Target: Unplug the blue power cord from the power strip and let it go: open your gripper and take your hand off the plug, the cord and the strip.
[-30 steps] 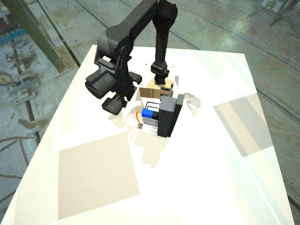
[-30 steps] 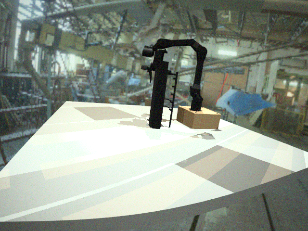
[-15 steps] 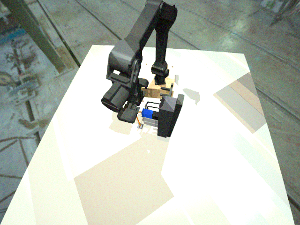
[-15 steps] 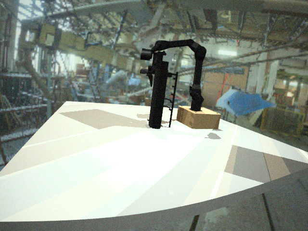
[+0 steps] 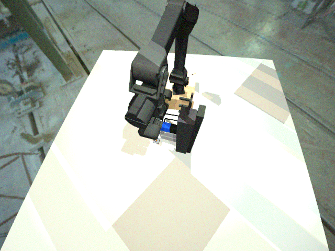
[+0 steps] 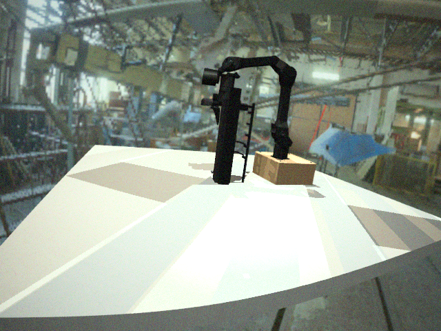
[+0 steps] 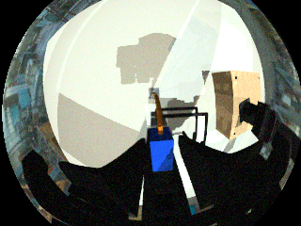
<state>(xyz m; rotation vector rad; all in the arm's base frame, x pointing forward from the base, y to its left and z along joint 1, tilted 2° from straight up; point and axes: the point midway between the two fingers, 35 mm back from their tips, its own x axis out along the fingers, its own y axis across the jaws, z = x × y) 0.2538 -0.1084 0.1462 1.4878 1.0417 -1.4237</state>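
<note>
My gripper tip is now 4 cm to the right of the blue plug, 1 cm short of it and 1 cm above it. The rest, counted from my gripper tip: thin black rack (12 cm to the left, 5 cm below, 5 cm behind); dark power strip (11 cm to the left, 5 cm below, 4 cm ahead).
</note>
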